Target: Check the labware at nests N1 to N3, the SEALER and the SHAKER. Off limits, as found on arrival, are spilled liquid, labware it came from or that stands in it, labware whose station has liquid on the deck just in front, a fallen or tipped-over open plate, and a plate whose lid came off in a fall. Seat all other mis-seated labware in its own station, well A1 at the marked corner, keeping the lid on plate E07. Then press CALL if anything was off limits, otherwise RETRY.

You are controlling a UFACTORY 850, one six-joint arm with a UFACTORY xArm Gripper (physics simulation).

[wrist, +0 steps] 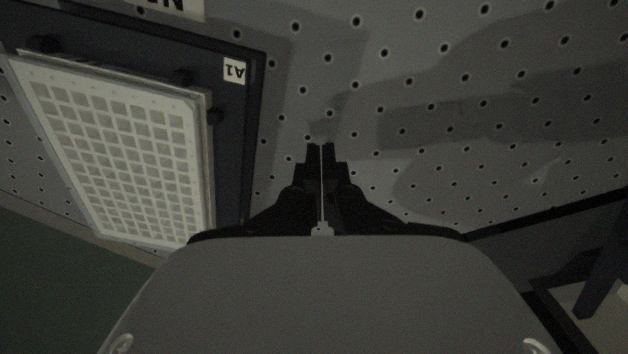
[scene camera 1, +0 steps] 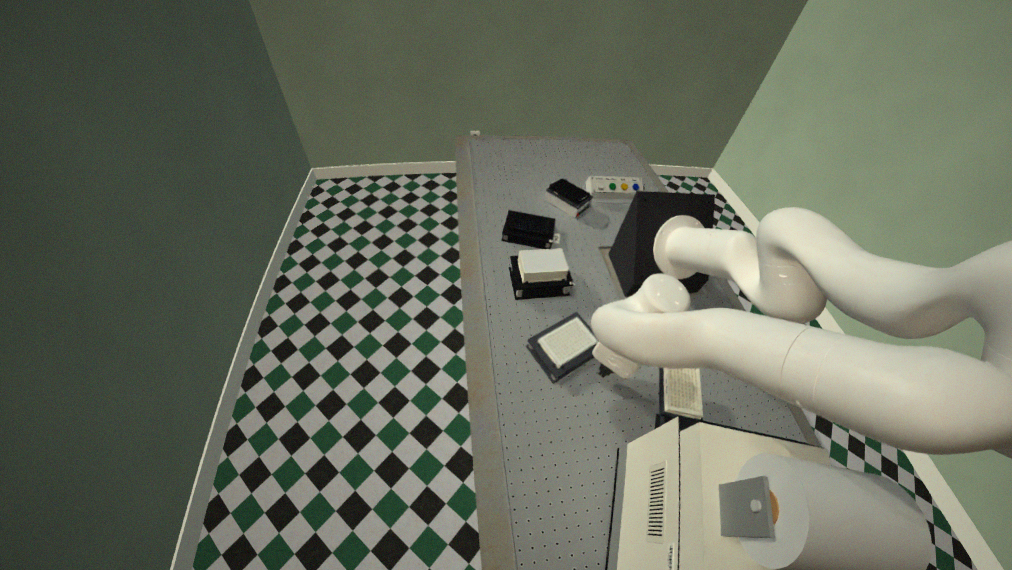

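Note:
My gripper point(scene camera 1: 605, 370) point(wrist: 321, 162) is shut and empty, above the deck beside the dark nest point(scene camera 1: 555, 372) point(wrist: 231, 125), on the side of its A1 tag point(wrist: 234, 71). A white open well plate point(scene camera 1: 566, 341) point(wrist: 117, 150) lies on this nest; in the wrist view its left edge covers the nest's left side. Its exact seating is unclear. In scene camera 1, a white block-like labware point(scene camera 1: 543, 265) sits on a black station point(scene camera 1: 541, 290). Beyond are black labware point(scene camera 1: 529, 225) and a black-topped piece point(scene camera 1: 568, 191). Another pale plate point(scene camera 1: 681, 391) lies by the big white machine.
The button panel point(scene camera 1: 614, 186) stands at the far right. A faint roundish patch point(scene camera 1: 596, 216) shows on the deck near the black-topped piece; whether it is liquid is unclear. A dark angular housing point(scene camera 1: 640, 233) stands behind the arm. The white machine point(scene camera 1: 651, 453) fills the near right.

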